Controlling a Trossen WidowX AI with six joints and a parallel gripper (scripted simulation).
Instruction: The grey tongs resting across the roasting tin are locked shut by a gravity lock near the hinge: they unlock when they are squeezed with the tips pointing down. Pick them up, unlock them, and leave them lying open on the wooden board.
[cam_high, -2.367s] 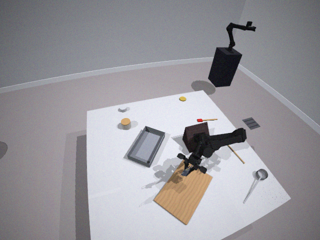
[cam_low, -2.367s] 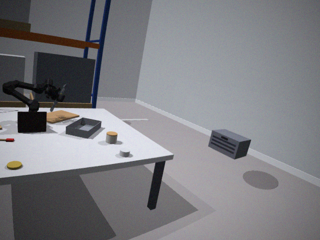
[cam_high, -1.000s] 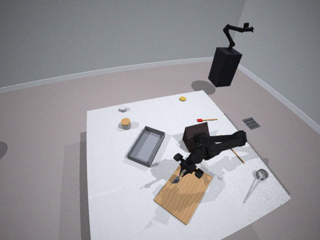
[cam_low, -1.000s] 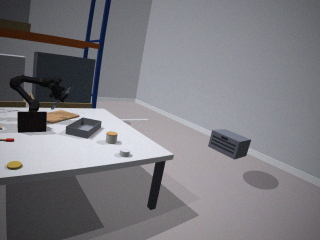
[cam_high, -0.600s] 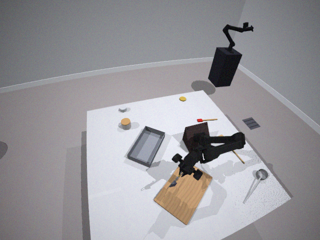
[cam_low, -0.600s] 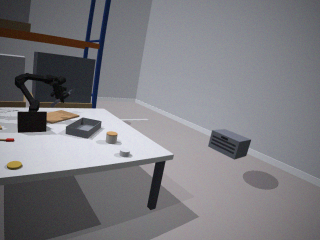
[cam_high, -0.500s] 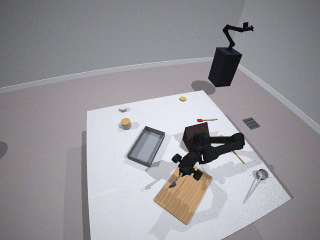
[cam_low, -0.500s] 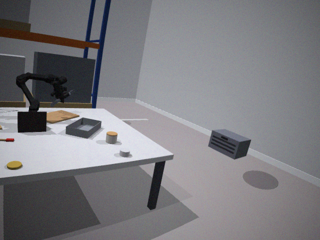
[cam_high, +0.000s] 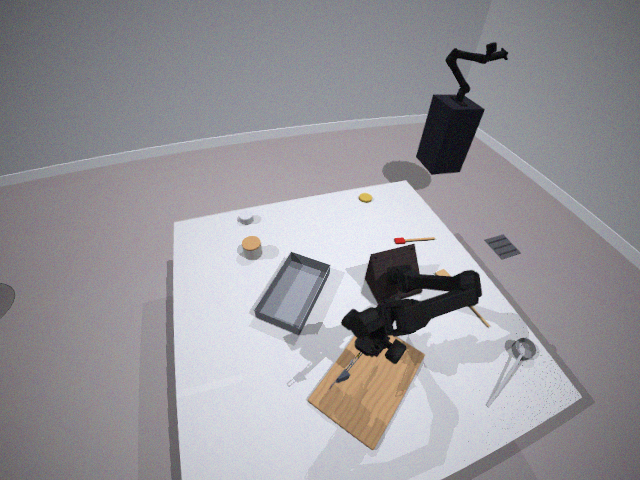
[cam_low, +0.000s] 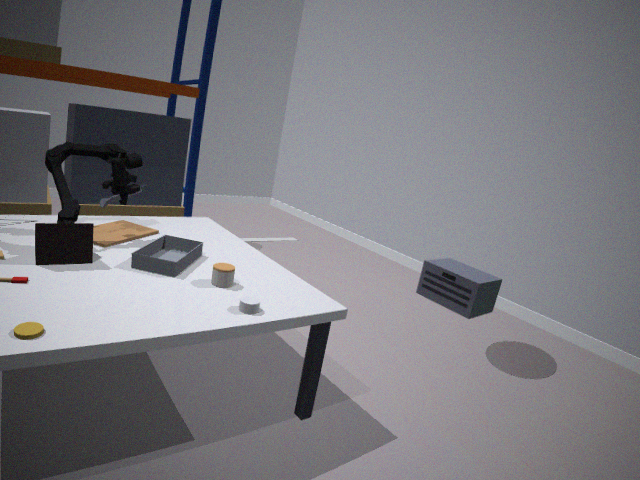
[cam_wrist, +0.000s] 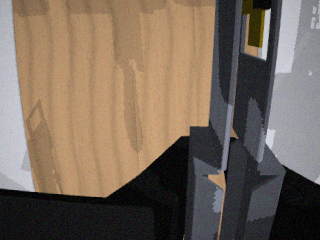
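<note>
The wooden board lies 3 cm behind my gripper tip, 4 cm to the left of it and 14 cm below it. The rest, counted from my gripper tip: grey roasting tin 15 cm ahead, 33 cm to the right, 12 cm below; yellow disc 33 cm behind, 85 cm to the right, 14 cm below; red spatula 43 cm behind, 51 cm to the right, 14 cm below.
</note>
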